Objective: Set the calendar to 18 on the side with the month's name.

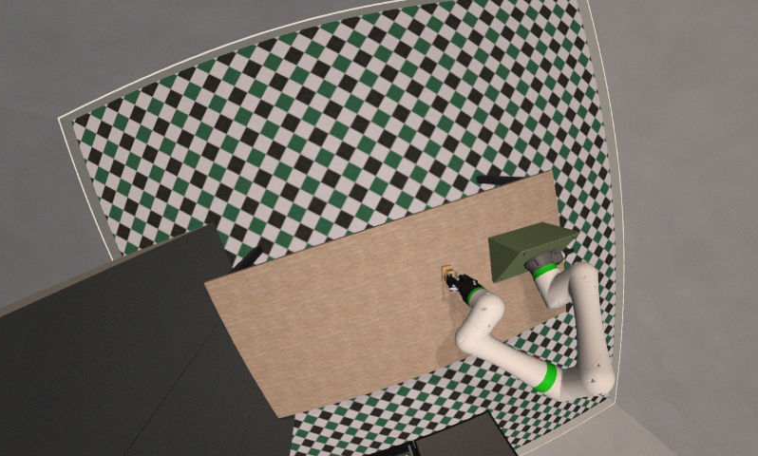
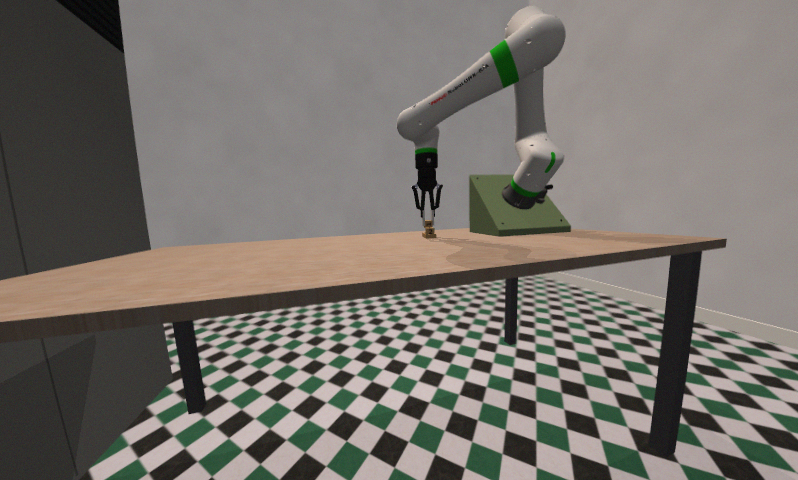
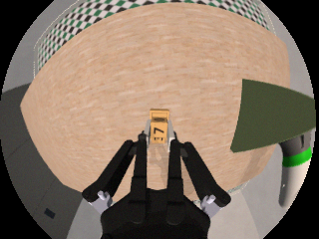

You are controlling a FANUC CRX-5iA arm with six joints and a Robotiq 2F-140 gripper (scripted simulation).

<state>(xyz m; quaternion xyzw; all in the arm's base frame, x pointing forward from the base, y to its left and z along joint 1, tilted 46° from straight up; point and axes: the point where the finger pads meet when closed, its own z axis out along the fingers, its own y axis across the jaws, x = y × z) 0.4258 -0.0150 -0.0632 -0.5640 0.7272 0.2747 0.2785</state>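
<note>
Now: the tray 2 cm to the left of my hand and 7 cm below it.
</note>
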